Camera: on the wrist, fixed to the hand. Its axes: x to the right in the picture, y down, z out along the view.
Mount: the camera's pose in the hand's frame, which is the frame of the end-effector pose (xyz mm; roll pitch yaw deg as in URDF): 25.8 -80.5 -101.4 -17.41 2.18 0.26
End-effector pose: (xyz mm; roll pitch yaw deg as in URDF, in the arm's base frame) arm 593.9 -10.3 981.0 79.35 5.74 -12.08
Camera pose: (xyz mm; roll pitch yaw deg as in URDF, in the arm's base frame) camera 627.2 69.3 881.1 62.16 5.88 -9.88
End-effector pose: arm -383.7 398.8 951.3 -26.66 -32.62 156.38
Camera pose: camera -383.5 526.9 919.3 -43.62 -30.55 155.51
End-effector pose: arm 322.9 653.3 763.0 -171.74 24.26 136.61
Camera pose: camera 227.7 653.7 854.4 170.60 22.14 135.99
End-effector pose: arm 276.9 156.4 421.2 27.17 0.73 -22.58
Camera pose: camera 289.5 123.7 293.9 9.79 2.55 -21.35
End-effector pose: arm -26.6 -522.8 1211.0 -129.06 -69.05 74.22
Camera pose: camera -29.2 -635.1 1280.3 -141.35 -70.14 68.75
